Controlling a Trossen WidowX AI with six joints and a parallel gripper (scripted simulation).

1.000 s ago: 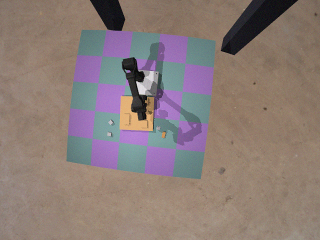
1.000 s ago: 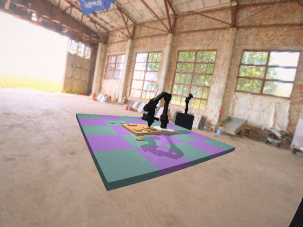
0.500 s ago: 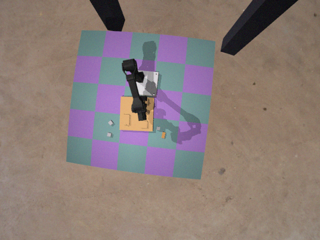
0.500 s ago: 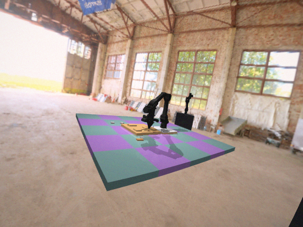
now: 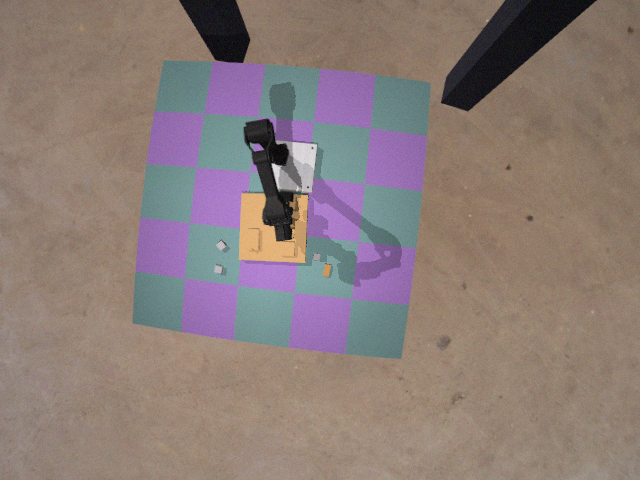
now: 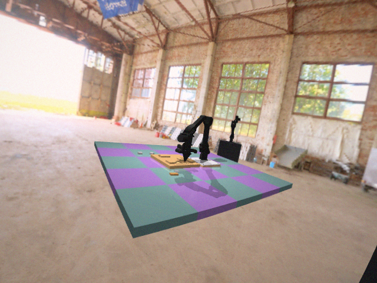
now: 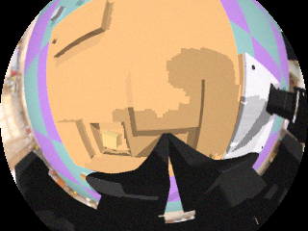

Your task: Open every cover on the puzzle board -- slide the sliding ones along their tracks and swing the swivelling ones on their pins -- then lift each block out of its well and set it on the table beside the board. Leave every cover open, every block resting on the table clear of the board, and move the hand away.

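Now: the orange puzzle board 5 cm ahead of my gripper tip and 6 cm to the right of it. From my gripper tip the other things lie so: orange block: 18 cm ahead, 22 cm to the left, 2 cm below.
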